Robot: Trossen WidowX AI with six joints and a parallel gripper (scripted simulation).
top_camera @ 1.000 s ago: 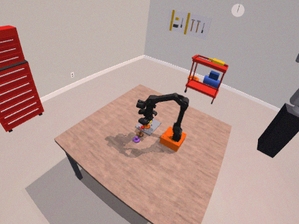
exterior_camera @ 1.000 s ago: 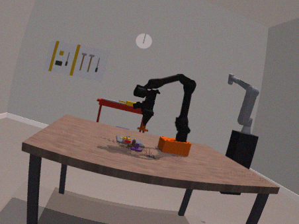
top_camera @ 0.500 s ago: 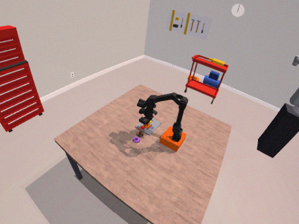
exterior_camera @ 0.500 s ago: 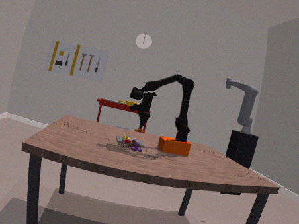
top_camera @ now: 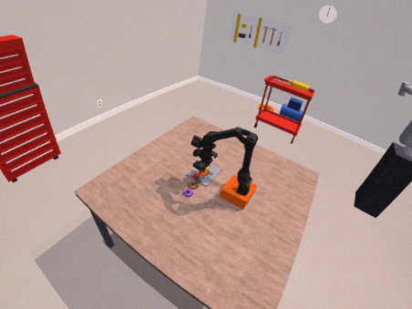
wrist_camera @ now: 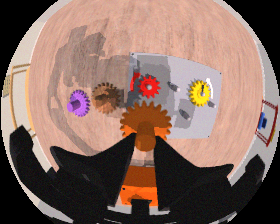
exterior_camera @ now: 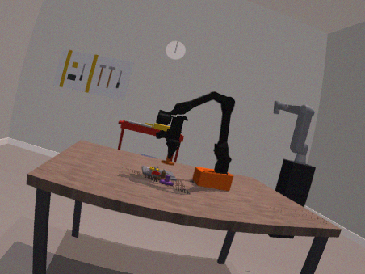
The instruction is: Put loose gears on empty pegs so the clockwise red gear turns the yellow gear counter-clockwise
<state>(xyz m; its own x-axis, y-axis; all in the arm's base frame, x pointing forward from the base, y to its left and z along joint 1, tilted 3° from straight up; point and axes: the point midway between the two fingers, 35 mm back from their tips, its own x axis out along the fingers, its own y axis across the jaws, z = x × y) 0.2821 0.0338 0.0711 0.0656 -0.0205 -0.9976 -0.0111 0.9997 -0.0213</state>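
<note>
My gripper tip is 50 mm short of the red gear and 80 mm above it. Also, from my gripper tip: orange gear (10 mm below); brown gear (10 mm ahead, 90 mm to the left, 80 mm below); yellow gear (60 mm ahead, 100 mm to the right, 80 mm below).
</note>
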